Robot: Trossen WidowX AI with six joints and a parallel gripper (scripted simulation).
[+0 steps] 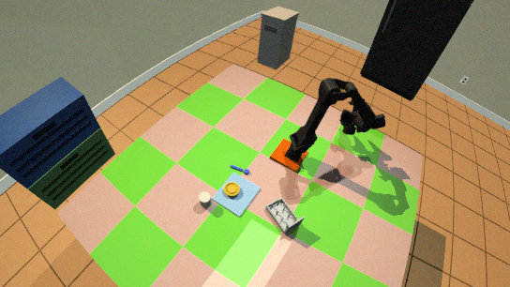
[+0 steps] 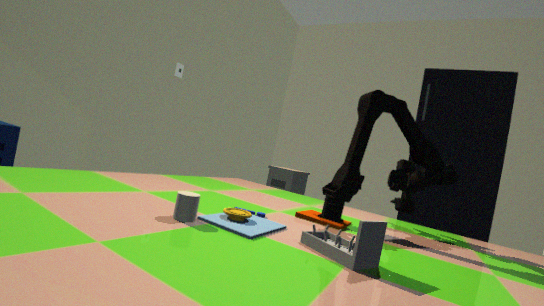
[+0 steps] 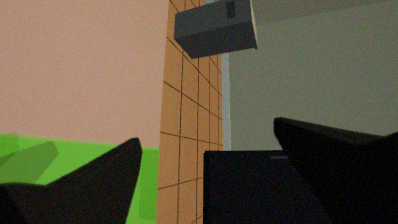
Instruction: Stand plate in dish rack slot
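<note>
The grey dish rack lies 610 mm ahead of my gripper tip, 90 mm below it and 60 mm to the right of it. The rest, counted from my gripper tip: yellow plate: 620 mm ahead, 280 mm to the right, 100 mm below; then blue spoon: 510 mm ahead, 300 mm to the right, 110 mm below; then light blue mat: 620 mm ahead, 260 mm to the right, 110 mm below.
</note>
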